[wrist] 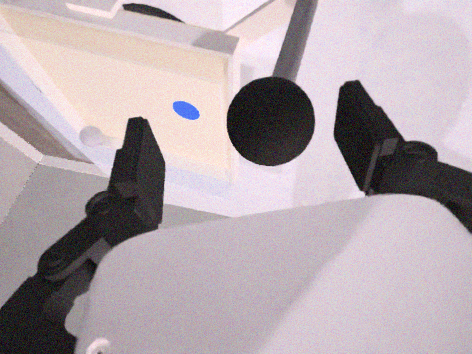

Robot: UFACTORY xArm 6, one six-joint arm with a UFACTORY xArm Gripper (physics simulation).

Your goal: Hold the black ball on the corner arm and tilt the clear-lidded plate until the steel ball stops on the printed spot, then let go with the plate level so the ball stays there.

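Observation:
The black ball (pixel 271 121) is at the end of a grey corner arm (pixel 296 41), right of the plate. My gripper (pixel 245 124) is wide open and empty; the ball shows in the gap between its fingers, touching neither in this view, nearer the right finger. The plate (pixel 215 42) has a cream floor and pale walls, with its left part cut off by the view. The blue printed spot (pixel 186 110) is on its right part. The steel ball (pixel 91 136) looks pale and rests near the plate's front left side, apart from the spot. How near my fingertips are in depth is unclear.
A dark curved part (pixel 152 11) shows behind the plate's back wall. A white block (pixel 94 7) sits on that wall. A brown surface (pixel 37 132) shows at the left, beside a pale edge. My grey gripper housing fills the lower middle.

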